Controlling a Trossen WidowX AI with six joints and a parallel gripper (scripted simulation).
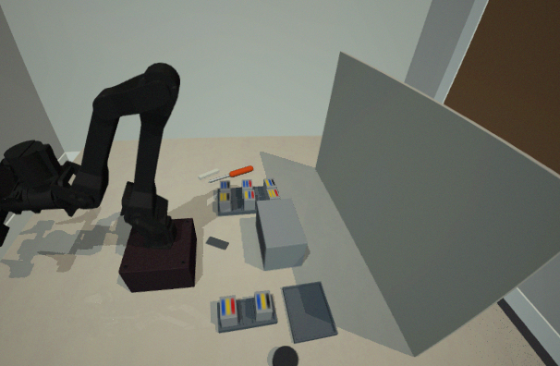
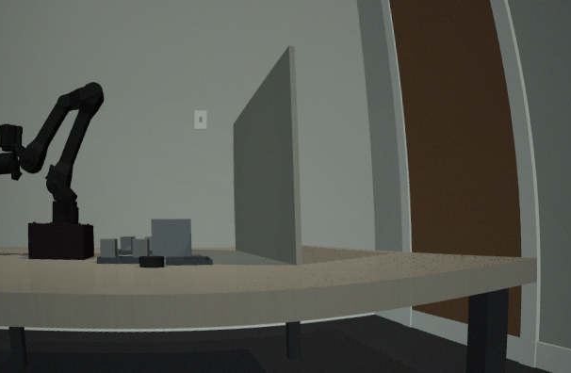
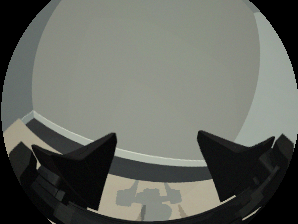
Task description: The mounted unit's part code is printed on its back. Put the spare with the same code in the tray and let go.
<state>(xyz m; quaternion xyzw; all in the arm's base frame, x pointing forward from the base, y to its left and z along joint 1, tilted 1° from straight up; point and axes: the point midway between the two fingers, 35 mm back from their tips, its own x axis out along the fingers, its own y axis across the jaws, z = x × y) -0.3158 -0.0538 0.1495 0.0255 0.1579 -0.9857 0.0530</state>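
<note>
Right now my gripper tip is 63 cm short of the grey spare, 28 cm to the right of it and 20 cm above it. Round my gripper tip: rack (56 cm ahead, 8 cm to the right, 23 cm below); then black cylinder (64 cm ahead, 18 cm to the right, 23 cm below); then mounted unit (63 cm ahead, 12 cm to the left, 19 cm below).
</note>
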